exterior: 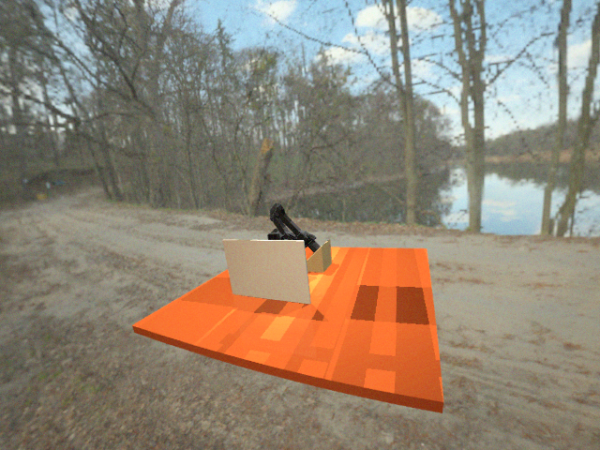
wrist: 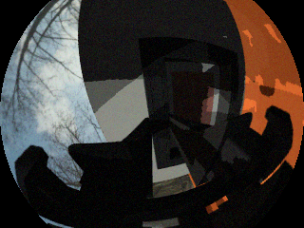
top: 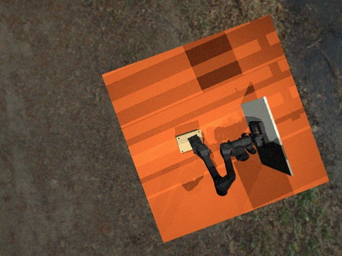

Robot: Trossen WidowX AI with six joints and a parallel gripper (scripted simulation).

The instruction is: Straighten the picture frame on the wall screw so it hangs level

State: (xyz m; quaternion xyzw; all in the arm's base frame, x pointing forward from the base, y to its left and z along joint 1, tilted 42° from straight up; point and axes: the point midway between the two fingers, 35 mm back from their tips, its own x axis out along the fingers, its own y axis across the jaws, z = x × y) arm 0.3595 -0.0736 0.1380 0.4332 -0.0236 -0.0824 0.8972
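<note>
My gripper tip is now 50 mm above the picture frame and 10 mm short of it. Round my gripper tip: wall panel 70 mm below, 20 mm to the right, 20 mm ahead.
</note>
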